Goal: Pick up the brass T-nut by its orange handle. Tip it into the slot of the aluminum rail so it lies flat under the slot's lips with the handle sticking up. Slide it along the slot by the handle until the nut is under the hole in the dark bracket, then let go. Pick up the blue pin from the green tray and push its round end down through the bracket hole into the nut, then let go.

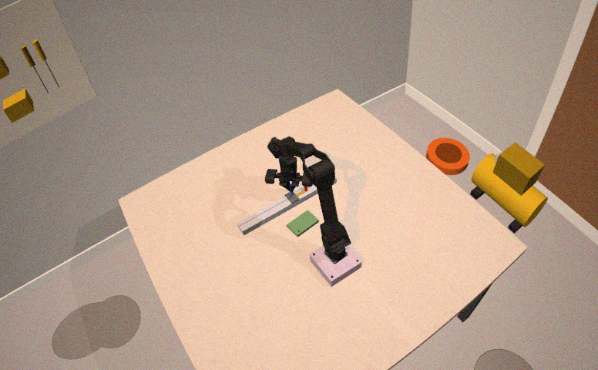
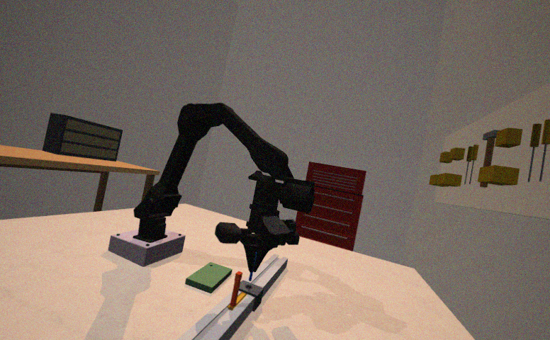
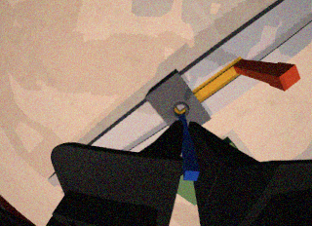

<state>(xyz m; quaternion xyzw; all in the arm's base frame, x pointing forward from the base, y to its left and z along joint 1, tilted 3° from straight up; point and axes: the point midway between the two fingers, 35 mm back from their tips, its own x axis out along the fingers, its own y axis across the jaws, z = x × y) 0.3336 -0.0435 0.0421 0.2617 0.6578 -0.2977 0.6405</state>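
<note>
My gripper tip is now 5 cm above the aluminum rail and 1 cm to the right of it. Round my gripper tip: blue pin right at my gripper tip; then green tray 13 cm behind, 6 cm to the left, 6 cm below.
</note>
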